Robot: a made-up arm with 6 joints.
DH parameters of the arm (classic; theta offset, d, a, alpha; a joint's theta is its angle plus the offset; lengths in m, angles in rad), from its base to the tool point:
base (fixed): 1.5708 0.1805 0 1.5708
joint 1: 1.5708 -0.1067 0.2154 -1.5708
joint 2: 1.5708 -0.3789 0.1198 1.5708
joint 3: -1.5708 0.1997 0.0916 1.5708
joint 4: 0 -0.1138 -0.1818 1.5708
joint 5: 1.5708 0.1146 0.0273 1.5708
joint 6: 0 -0.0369 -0.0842 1.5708
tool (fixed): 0 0.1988 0 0
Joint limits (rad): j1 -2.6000..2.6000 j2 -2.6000..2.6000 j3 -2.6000..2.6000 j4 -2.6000..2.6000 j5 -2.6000..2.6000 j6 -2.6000..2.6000
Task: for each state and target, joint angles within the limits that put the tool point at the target. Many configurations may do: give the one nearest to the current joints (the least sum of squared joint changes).
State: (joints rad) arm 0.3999 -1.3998 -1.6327 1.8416 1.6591 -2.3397
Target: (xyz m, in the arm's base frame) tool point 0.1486 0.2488 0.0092
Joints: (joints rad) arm -0.2255 -1.4903 -2.0963 2.1036 1.6538 -2.5194
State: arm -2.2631 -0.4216 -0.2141 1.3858 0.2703 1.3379
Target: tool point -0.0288 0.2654 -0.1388
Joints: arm -1.8213 -0.9690 0.0509 0.4610 0.0989 1.1579
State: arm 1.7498 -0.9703 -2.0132 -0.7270 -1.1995 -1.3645
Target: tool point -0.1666 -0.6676 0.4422
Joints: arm 1.7023 -1.1509 -1.3788 -0.2462 -1.8900 -1.4529
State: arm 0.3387 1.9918 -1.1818 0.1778 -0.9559 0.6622
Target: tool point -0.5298 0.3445 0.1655
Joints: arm -0.1036 1.3231 -0.6073 -0.3508 -0.9874 -0.0713
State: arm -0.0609 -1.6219 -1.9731 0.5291 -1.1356 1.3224
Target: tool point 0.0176 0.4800 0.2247
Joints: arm -0.1693 -1.8051 -1.6121 0.3293 -1.6421 1.8188
